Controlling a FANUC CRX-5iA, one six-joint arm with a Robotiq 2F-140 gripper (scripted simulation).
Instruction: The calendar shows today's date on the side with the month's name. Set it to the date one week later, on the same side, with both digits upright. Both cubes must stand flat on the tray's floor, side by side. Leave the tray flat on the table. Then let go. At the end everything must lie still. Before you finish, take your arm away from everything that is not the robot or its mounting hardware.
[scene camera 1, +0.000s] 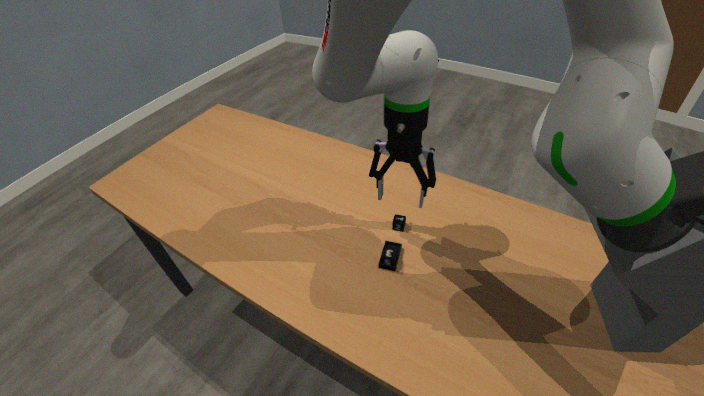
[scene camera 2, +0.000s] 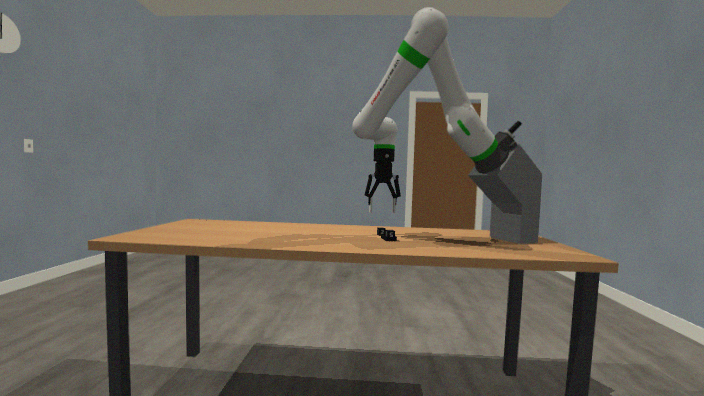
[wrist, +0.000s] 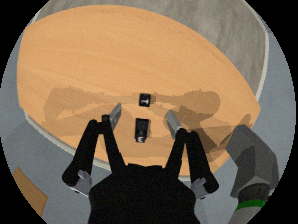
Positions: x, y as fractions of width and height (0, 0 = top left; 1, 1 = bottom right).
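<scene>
Scene camera 2: gripper (scene camera 2: 0.54, 0.54) visible. Wrist view: gripper (wrist: 0.48, 0.50) visible too.
</scene>
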